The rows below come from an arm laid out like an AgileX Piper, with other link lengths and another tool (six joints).
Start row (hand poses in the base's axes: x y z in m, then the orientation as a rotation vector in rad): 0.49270 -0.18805 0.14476 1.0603 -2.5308 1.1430
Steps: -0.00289 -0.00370 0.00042 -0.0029 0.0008 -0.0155; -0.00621 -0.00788 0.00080 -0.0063 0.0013 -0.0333; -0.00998 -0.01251 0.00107 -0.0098 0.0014 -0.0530; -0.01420 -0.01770 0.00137 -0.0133 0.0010 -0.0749; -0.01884 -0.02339 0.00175 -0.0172 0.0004 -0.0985; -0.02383 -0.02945 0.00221 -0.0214 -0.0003 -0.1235; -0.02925 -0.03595 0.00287 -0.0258 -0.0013 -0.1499; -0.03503 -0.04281 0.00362 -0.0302 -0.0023 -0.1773; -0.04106 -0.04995 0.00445 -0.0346 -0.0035 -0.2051; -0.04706 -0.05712 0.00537 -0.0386 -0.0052 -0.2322; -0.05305 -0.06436 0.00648 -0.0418 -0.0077 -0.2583
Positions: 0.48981 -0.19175 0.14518 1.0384 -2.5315 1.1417; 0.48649 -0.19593 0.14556 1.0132 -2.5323 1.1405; 0.48272 -0.20056 0.14583 0.9852 -2.5336 1.1392; 0.47850 -0.20575 0.14613 0.9541 -2.5355 1.1376; 0.47386 -0.21144 0.14651 0.9205 -2.5371 1.1360; 0.46887 -0.21750 0.14697 0.8850 -2.5385 1.1343; 0.46345 -0.22400 0.14763 0.8476 -2.5398 1.1325; 0.45767 -0.23086 0.14838 0.8088 -2.5409 1.1303; 0.45164 -0.23800 0.14921 0.7695 -2.5416 1.1279; 0.44564 -0.24517 0.15013 0.7312 -2.5425 1.1254; 0.43965 -0.25241 0.15124 0.6942 -2.5442 1.1229
